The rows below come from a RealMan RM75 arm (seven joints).
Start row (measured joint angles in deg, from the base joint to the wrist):
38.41, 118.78, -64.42, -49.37, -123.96, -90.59, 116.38
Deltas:
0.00, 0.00, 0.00, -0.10, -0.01, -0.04, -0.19
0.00, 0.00, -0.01, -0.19, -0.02, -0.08, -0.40
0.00, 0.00, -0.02, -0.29, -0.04, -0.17, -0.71
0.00, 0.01, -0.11, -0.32, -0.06, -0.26, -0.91
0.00, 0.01, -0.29, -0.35, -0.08, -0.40, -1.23
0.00, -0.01, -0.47, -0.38, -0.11, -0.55, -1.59
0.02, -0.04, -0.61, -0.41, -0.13, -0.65, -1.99
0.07, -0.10, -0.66, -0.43, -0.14, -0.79, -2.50
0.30, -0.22, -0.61, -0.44, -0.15, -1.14, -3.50
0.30, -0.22, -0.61, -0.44, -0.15, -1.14, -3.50
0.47, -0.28, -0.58, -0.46, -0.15, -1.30, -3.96
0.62, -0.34, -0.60, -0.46, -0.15, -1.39, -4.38
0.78, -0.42, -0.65, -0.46, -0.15, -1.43, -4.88
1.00, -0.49, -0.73, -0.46, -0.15, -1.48, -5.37
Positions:
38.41, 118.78, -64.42, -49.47, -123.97, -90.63, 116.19
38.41, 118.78, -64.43, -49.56, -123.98, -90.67, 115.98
38.41, 118.78, -64.44, -49.66, -124.00, -90.76, 115.67
38.41, 118.79, -64.53, -49.69, -124.02, -90.85, 115.47
38.41, 118.79, -64.71, -49.72, -124.04, -90.99, 115.15
38.41, 118.77, -64.89, -49.75, -124.07, -91.14, 114.79
38.43, 118.74, -65.03, -49.78, -124.09, -91.24, 114.39
38.48, 118.68, -65.08, -49.80, -124.10, -91.38, 113.88
38.71, 118.56, -65.03, -49.81, -124.11, -91.73, 112.88
38.71, 118.56, -65.03, -49.81, -124.11, -91.73, 112.88
38.88, 118.50, -65.00, -49.83, -124.11, -91.89, 112.42
39.03, 118.44, -65.02, -49.83, -124.11, -91.98, 112.00
39.19, 118.36, -65.07, -49.83, -124.11, -92.02, 111.50
39.41, 118.29, -65.15, -49.83, -124.11, -92.07, 111.01

